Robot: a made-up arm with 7 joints. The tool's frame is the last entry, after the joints. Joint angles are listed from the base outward. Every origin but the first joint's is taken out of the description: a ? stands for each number. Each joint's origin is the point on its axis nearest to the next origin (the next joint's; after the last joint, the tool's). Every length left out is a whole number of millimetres.
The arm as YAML. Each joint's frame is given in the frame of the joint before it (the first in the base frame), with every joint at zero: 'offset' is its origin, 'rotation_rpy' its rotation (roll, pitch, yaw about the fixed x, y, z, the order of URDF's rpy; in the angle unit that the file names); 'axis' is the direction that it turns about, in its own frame. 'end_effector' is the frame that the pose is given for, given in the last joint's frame.
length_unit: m
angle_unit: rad
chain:
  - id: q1
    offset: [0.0, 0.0, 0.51]
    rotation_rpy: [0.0, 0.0, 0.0]
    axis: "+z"
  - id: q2
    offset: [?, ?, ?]
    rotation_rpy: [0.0, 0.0, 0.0]
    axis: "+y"
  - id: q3
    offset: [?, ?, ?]
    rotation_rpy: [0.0, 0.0, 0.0]
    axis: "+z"
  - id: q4
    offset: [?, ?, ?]
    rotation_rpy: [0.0, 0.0, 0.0]
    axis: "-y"
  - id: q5
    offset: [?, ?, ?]
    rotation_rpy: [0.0, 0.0, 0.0]
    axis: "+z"
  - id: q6
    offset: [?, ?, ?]
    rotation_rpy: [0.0, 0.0, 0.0]
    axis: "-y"
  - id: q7
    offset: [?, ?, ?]
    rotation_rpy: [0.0, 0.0, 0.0]
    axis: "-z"
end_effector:
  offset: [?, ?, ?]
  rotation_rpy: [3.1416, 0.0, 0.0]
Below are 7 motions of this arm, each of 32 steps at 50 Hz.
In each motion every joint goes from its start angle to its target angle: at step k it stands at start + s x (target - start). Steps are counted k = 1, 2, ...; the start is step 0. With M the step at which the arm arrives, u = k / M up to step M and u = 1 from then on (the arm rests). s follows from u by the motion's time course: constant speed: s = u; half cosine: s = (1 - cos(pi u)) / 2; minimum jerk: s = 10 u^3 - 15 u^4 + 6 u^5.
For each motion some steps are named. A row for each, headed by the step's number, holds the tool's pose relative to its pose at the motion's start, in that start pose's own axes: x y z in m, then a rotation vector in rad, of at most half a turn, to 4 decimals.
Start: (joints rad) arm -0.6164 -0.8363 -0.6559 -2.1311 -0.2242 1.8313 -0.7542
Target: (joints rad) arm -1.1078 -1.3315 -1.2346 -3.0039 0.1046 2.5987 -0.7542
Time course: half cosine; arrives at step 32
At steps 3, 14, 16, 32:
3: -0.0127 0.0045 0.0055 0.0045 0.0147 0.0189
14: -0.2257 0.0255 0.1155 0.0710 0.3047 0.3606
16: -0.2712 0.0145 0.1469 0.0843 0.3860 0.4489
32: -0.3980 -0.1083 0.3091 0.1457 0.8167 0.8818

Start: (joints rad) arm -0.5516 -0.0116 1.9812 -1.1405 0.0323 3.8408 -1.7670
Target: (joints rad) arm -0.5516 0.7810 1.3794 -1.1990 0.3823 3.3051 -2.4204
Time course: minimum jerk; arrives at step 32
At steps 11, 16, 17, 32:
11: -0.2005 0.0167 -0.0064 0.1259 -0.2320 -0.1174
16: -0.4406 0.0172 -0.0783 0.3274 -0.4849 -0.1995
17: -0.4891 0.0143 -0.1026 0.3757 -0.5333 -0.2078
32: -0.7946 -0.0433 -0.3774 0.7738 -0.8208 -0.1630

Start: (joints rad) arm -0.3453 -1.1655 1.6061 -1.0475 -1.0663 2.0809 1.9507
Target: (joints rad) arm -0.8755 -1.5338 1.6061 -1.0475 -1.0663 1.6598 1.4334
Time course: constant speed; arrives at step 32
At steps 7, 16, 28, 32:
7: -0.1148 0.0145 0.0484 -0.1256 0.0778 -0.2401
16: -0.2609 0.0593 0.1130 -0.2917 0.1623 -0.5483
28: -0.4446 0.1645 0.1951 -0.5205 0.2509 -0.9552
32: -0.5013 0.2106 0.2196 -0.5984 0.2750 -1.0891

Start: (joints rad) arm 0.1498 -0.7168 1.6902 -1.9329 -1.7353 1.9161 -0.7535
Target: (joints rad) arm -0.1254 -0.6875 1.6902 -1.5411 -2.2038 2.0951 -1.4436
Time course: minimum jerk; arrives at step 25
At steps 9, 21, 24, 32:
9: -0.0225 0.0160 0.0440 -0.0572 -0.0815 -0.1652
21: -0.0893 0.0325 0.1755 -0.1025 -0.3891 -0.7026
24: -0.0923 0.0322 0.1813 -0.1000 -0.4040 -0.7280
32: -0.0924 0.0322 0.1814 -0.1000 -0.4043 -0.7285

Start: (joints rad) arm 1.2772 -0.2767 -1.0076 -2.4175 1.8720 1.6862 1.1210
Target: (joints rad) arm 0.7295 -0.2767 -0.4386 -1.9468 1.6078 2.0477 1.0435
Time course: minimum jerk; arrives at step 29
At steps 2, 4, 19, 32:
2: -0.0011 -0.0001 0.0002 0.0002 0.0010 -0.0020
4: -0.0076 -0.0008 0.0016 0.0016 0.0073 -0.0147
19: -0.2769 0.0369 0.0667 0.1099 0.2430 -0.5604
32: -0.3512 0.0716 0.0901 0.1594 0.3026 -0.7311

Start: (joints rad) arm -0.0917 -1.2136 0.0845 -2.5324 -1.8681 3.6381 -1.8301
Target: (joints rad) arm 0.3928 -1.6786 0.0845 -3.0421 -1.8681 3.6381 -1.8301
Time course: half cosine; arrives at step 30
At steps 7, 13, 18, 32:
7: 0.0105 0.0240 -0.0141 -0.0469 -0.0326 0.0036
13: 0.0377 0.0706 -0.0423 -0.1444 -0.1007 0.0109
18: 0.0698 0.1116 -0.0661 -0.2382 -0.1664 0.0178
32: 0.1185 0.1626 -0.0901 -0.3635 -0.2542 0.0269

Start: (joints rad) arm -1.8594 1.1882 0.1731 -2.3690 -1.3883 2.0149 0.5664
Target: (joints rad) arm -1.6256 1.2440 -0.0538 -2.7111 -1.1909 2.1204 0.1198
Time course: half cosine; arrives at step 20
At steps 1, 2, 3, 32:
1: -0.0006 -0.0013 0.0009 0.0009 -0.0021 -0.0045
2: -0.0024 -0.0052 0.0035 0.0035 -0.0084 -0.0177
3: -0.0055 -0.0115 0.0077 0.0080 -0.0188 -0.0393
32: -0.1501 -0.1648 0.1272 0.2165 -0.3587 -0.6305

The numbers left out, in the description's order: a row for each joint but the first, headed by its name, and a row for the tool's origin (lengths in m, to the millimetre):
q2: 0.0 0.0 0.0
q3: 0.0 0.0 0.399
q4: 0.057 0.0 0.0
q5: -0.118 0.0 0.551
q6: 0.0 0.0 0.0
q7: 0.107 0.0 0.0
tool: 0.0 0.0 0.0

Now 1 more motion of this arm.
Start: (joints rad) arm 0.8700 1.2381 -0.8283 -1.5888 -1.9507 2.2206 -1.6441
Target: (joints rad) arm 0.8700 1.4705 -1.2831 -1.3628 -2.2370 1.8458 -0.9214
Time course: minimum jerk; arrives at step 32
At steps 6, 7, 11, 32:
6: 0.0041 -0.0034 0.0131 0.0410 -0.0124 0.0178
7: 0.0060 -0.0052 0.0196 0.0614 -0.0194 0.0268
11: 0.0168 -0.0190 0.0587 0.1846 -0.0741 0.0816
32: 0.0183 -0.1367 0.2072 0.6418 -0.6325 0.3195

